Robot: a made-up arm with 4 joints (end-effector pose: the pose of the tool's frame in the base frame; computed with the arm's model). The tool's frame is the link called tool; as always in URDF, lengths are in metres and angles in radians. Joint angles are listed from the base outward.
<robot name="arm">
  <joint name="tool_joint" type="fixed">
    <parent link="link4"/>
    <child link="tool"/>
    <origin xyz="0.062 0.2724 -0.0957" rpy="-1.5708 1.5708 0"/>
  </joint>
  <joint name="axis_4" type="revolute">
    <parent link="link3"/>
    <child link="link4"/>
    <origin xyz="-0.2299 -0.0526 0.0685" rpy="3.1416 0 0"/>
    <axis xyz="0 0 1"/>
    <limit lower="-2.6" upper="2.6"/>
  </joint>
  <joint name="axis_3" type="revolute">
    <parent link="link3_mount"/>
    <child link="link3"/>
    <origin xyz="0.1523 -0.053 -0.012" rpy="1.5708 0 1.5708"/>
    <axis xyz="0 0 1"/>
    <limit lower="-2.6" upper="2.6"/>
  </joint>
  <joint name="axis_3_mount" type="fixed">
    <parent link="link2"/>
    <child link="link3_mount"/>
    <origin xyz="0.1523 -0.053 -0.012"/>
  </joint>
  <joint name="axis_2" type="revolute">
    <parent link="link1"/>
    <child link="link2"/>
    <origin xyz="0.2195 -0.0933 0.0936" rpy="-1.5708 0 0"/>
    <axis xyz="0 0 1"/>
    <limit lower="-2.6" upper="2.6"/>
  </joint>
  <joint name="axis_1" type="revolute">
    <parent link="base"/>
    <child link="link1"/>
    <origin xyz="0 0 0.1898" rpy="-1.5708 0 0"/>
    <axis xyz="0 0 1"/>
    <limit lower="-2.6" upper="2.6"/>
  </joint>
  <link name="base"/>
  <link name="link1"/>
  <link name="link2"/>
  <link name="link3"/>
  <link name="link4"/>
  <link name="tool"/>
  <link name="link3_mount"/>
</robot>
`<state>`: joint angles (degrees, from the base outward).
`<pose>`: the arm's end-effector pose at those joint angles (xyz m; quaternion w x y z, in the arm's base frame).
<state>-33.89 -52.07 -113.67 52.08</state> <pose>0.5001 0.5796 0.0883 0.0203 0.8687 0.4491 0.2078</pose>
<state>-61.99 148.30 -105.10 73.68</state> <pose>0.3002 -0.2929 -0.0750 0.4978 -0.2288 0.8231 -0.1494</pose>
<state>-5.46 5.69 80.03 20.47</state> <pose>0.6243 -0.1243 0.6889 0.8647 0.4975 -0.0659 -0.0194</pose>
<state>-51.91 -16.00 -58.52 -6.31</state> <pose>0.2076 0.6536 0.7215 0.7728 -0.4465 -0.4443 -0.0783</pose>
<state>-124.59 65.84 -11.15 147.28</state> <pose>-0.4050 -0.1297 0.9639 0.5457 -0.2933 0.1091 -0.7773</pose>
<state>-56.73 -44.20 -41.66 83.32</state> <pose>0.1712 0.8301 0.2655 0.2181 -0.8057 -0.4969 -0.2375</pose>
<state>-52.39 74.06 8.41 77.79</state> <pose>0.2577 -0.2037 1.1092 0.7403 -0.1891 0.0178 -0.6449</pose>
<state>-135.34 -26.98 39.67 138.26</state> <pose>-0.5115 0.7768 0.2381 0.0774 -0.4208 -0.6538 -0.6241</pose>
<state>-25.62 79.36 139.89 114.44</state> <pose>-0.1615 -0.4182 0.6053 0.7009 0.3034 -0.3036 -0.5697</pose>
